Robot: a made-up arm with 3 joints. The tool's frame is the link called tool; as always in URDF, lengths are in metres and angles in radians.
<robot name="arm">
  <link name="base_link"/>
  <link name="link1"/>
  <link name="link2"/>
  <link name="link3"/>
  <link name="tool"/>
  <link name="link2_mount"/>
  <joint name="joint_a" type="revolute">
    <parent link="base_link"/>
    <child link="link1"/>
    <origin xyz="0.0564 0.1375 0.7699" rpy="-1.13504 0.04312 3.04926"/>
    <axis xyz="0 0 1"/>
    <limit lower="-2.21" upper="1.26" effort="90" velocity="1.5"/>
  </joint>
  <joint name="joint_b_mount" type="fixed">
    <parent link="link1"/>
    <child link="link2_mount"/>
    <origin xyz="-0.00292 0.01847 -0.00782"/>
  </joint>
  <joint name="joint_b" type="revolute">
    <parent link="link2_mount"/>
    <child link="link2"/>
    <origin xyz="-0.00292 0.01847 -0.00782" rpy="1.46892 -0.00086 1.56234"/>
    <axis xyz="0 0 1"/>
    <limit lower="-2.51" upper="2.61" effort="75" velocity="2.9"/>
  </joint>
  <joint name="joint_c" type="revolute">
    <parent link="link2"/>
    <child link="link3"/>
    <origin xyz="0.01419 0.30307 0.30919" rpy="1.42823 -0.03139 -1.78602"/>
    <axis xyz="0 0 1"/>
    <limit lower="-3.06" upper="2.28" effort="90" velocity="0.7"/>
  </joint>
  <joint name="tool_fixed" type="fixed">
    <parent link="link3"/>
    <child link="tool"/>
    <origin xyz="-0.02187 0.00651 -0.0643" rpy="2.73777 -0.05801 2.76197"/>
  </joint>
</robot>
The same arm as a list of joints. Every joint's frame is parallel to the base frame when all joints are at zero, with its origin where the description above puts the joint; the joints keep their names.
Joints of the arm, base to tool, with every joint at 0 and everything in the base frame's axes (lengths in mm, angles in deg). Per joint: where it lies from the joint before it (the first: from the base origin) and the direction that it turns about. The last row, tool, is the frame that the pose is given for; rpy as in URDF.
joint_a: axis -0.101701 -0.901011 0.421705 xyz 56.4 137.5 769.9
joint_b: axis -0.999964 0.0036 0.0077 xyz 7.4 -2.1 -39.8
joint_c: axis -0.133799 0.214599 0.967494 xyz -309.3 -279.4 118
tool: xyz 2.8 -35.5 -58.2 rpy 168.49 -12.39 -110.8
Joint limits (deg, base to tool): -126.62..72.19 -143.81..149.54 -175.33..130.63

